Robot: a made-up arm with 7 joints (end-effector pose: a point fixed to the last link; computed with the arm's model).
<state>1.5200 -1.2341 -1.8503 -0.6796 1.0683 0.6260 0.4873</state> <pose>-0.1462 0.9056 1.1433 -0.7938 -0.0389 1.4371</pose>
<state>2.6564 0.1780 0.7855 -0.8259 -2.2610 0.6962 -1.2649</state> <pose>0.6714 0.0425 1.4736 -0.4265 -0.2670 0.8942</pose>
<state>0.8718 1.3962 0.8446 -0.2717 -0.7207 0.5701 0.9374</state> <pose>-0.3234 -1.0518 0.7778 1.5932 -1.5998 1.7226</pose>
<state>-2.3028 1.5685 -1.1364 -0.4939 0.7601 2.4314 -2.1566</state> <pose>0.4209 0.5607 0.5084 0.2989 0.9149 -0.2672</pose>
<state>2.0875 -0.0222 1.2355 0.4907 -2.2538 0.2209 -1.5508</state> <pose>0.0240 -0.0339 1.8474 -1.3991 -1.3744 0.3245</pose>
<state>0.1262 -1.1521 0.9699 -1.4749 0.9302 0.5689 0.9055</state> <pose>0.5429 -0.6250 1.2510 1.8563 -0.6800 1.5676</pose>
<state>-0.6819 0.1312 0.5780 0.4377 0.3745 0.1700 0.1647</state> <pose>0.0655 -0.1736 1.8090 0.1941 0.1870 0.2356</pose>
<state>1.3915 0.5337 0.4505 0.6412 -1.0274 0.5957 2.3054</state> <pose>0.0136 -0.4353 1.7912 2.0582 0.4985 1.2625</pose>
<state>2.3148 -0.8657 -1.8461 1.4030 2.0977 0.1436 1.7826</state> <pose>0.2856 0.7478 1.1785 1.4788 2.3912 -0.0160</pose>
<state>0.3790 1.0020 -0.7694 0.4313 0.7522 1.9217 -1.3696</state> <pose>-0.5748 -0.6366 1.1716 0.1682 -1.7507 -1.5036</pose>
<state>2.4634 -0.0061 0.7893 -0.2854 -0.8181 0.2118 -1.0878</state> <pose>0.3431 0.2265 1.7748 0.0244 -1.1246 1.9960</pose>
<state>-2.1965 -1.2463 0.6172 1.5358 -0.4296 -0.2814 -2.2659</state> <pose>-0.3941 -0.5789 0.4844 0.1713 0.6019 1.3400</pose>
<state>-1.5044 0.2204 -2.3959 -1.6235 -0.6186 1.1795 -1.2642</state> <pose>0.2240 -0.2691 1.0993 0.9170 -0.5743 -0.2202</pose>
